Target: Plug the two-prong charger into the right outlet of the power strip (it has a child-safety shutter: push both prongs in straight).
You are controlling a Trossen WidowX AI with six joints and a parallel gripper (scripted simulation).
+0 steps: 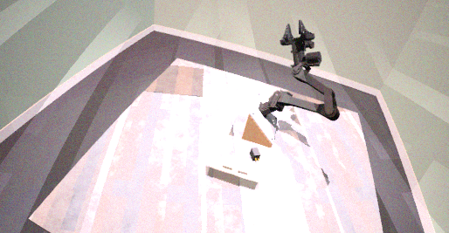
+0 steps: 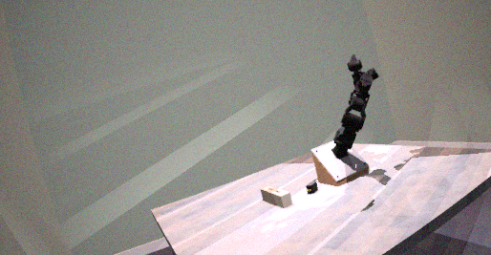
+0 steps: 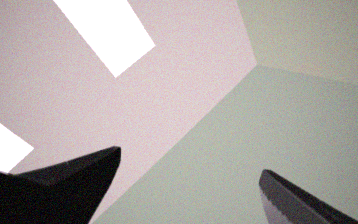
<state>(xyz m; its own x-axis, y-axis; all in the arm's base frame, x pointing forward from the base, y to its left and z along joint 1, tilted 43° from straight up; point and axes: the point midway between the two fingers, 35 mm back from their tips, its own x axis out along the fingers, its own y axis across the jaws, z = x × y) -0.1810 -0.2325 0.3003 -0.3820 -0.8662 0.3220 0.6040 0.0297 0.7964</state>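
My gripper tip is now 420 mm short of the charger, 20 mm to the right of it and 500 mm above it.
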